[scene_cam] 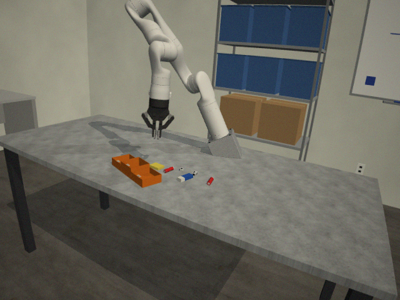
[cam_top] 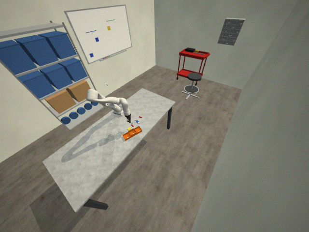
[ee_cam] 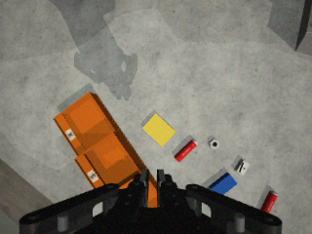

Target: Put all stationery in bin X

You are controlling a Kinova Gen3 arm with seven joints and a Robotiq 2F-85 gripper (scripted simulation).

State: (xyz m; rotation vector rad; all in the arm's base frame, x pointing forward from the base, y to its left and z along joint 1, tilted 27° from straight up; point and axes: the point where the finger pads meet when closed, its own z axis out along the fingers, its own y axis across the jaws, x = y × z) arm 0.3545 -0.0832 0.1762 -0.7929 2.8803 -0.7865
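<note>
My gripper is now 6 cm short of the orange bins, 6 cm to the left of it and 14 cm above it. The rest, counted from my hand: nut 6 cm behind, 9 cm to the left, 16 cm below; then white eraser 1 cm ahead, 13 cm to the left, 15 cm below; then yellow block 3 cm behind, 2 cm to the right, 16 cm below.
</note>
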